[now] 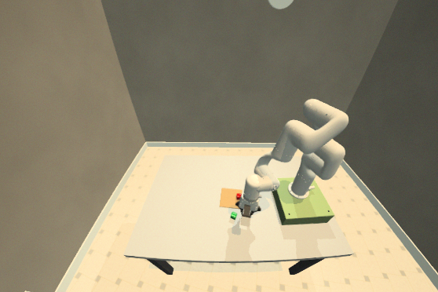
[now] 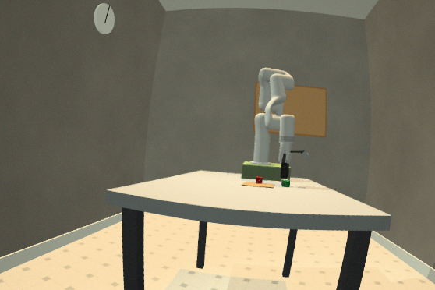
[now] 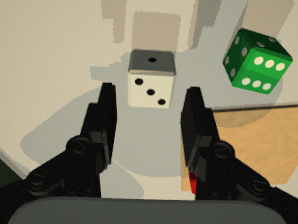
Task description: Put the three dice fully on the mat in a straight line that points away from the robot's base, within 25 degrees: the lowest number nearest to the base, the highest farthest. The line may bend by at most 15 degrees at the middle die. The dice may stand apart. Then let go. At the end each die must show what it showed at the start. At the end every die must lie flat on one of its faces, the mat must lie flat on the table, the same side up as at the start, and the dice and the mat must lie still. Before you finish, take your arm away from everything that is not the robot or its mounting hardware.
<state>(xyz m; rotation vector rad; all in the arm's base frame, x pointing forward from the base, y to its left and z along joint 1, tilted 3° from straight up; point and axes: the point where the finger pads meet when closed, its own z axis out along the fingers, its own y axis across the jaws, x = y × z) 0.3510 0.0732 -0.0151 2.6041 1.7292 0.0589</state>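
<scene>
Now: hand 4 cm above the white die. The rest, counted from my hand: red die: 13 cm to the right, 4 cm below, 1 cm ahead; green die: 7 cm ahead, 4 cm below, 1 cm to the right; mat: 13 cm to the right, 6 cm ahead, 5 cm below.
</scene>
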